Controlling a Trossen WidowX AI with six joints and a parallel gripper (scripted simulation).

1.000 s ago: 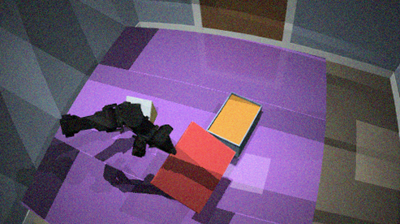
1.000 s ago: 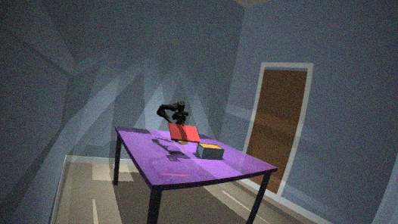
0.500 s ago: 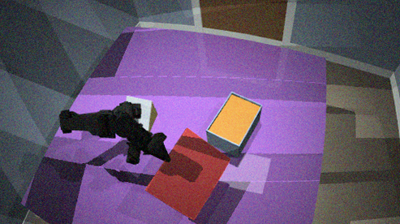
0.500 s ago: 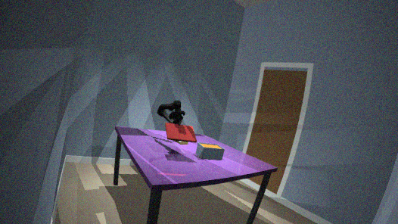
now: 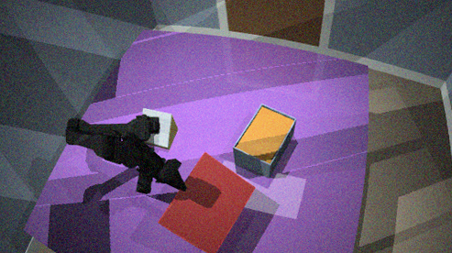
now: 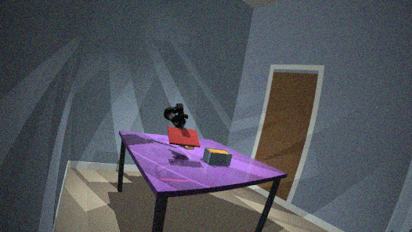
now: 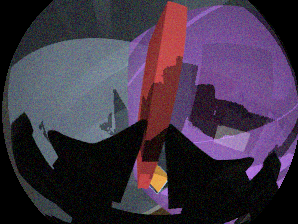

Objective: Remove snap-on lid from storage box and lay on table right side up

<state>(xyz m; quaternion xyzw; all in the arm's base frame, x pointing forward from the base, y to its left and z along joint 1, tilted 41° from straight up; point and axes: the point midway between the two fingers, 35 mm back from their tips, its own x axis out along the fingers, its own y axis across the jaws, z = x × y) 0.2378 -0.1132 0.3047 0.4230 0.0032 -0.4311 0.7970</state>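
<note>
My gripper tip is now 7 cm short of the red lid, 4 cm above it and 2 cm to the left of it. Also, from my gripper tip: storage box 29 cm to the left, 19 cm ahead, 18 cm below.
</note>
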